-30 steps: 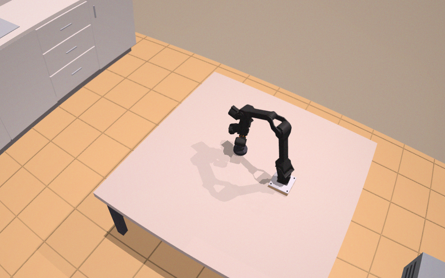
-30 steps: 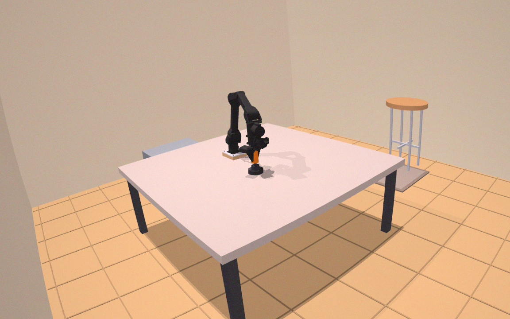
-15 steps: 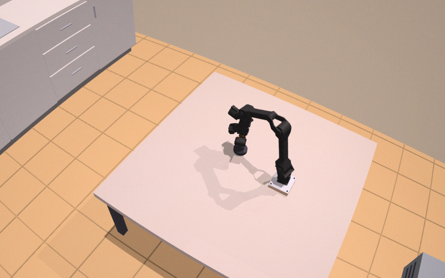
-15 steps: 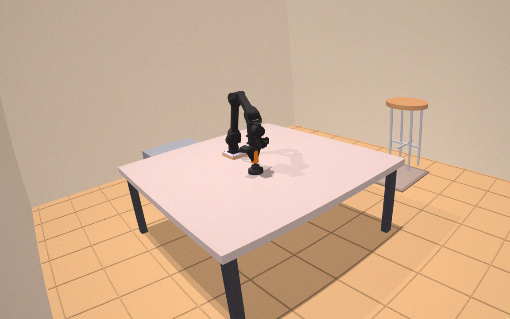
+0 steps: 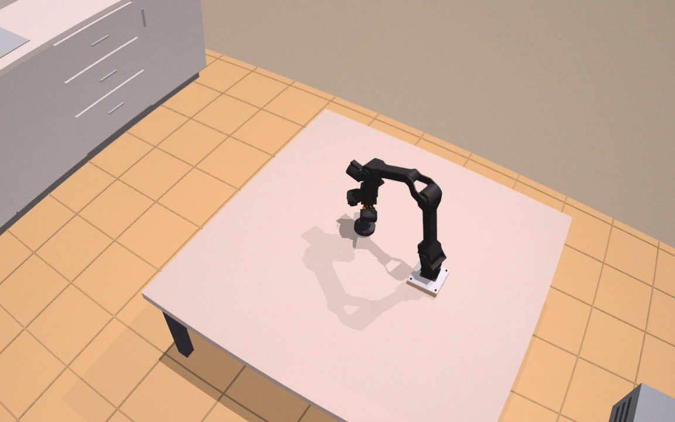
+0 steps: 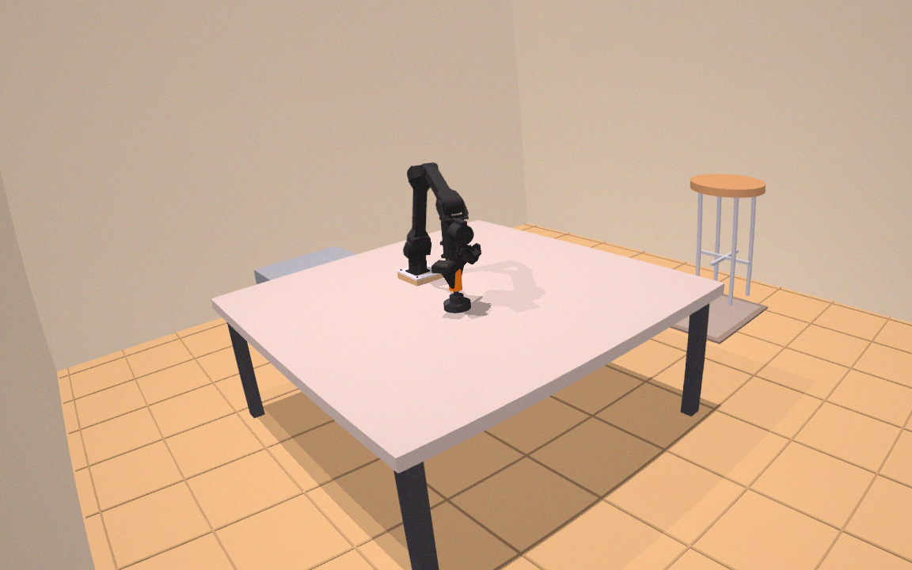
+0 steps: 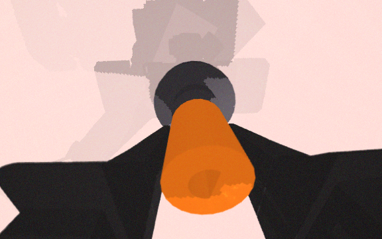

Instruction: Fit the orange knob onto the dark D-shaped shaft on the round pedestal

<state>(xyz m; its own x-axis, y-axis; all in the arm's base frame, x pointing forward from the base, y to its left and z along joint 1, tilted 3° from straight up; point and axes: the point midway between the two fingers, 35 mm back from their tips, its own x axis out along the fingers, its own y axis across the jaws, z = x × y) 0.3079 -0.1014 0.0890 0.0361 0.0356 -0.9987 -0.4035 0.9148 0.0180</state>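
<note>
The orange knob is 20 mm above my gripper tip. Round my gripper tip: pedestal (40 mm below).
</note>
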